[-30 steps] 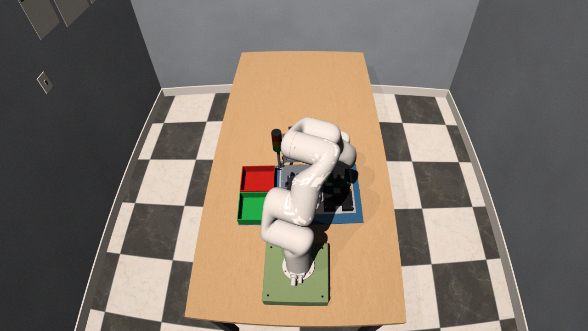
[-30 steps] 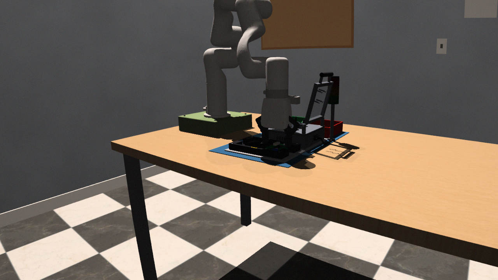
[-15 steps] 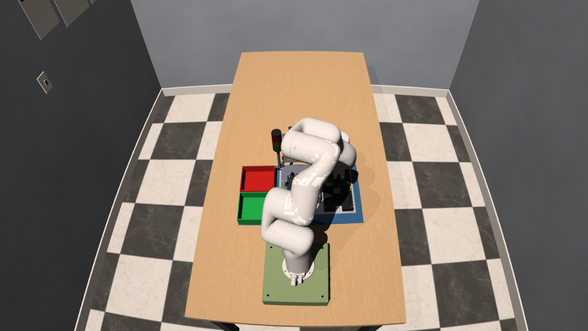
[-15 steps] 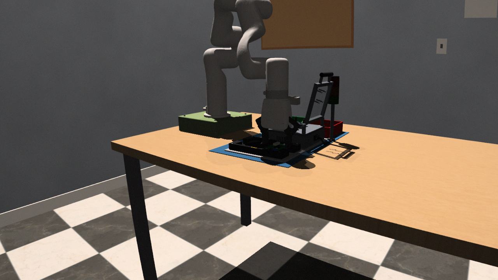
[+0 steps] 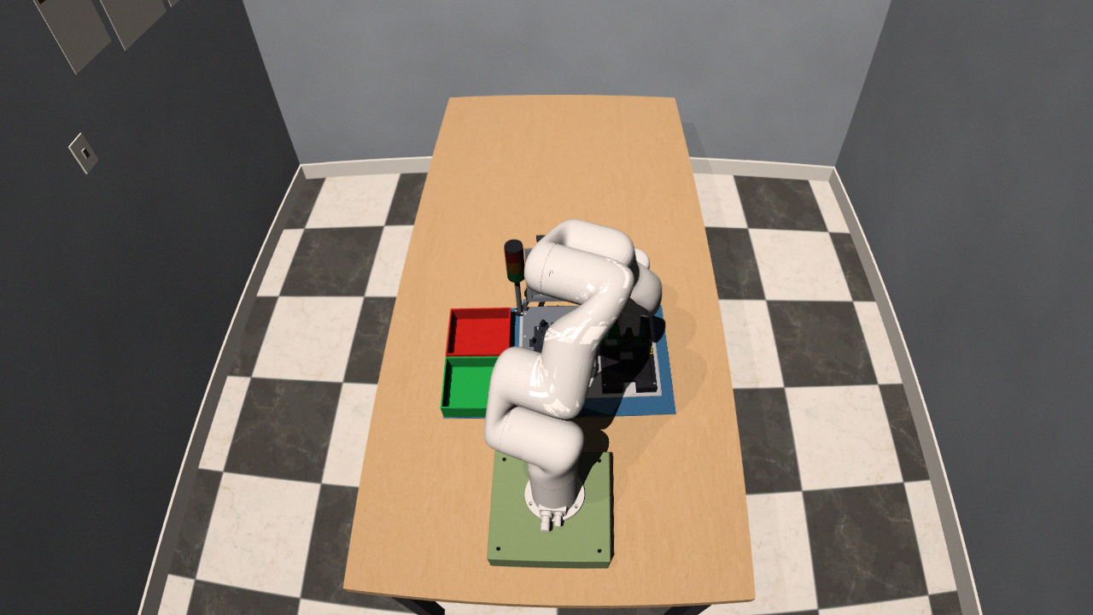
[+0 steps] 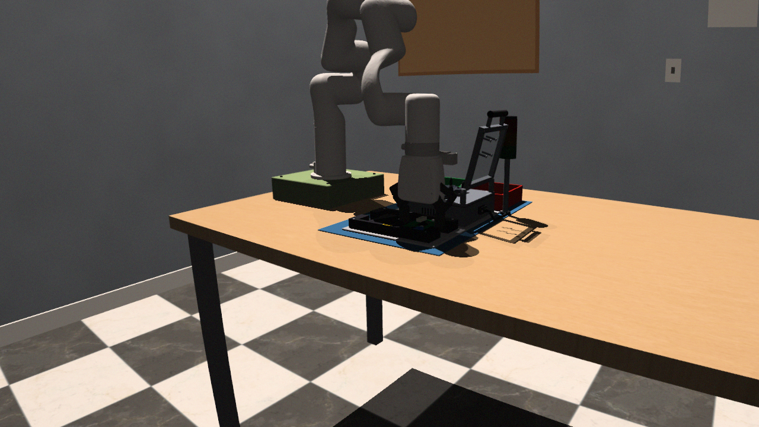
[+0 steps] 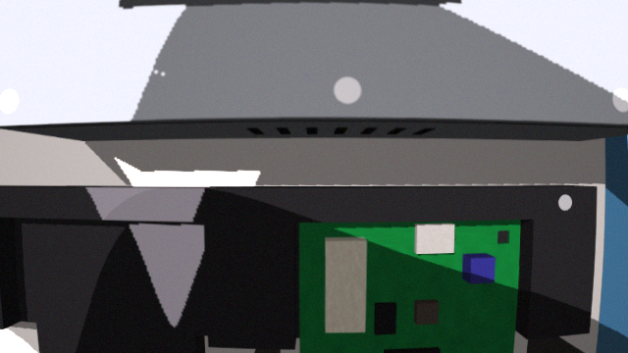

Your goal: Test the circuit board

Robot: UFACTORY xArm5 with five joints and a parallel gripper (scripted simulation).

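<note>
My gripper is now 1 cm above the green circuit board. Also, from my hand: black tab (22 cm to the left, 12 cm behind, 6 cm above); tester lid (18 cm to the left, 16 cm above, 7 cm ahead); red bin (37 cm to the left, 3 cm behind, 1 cm below).
</note>
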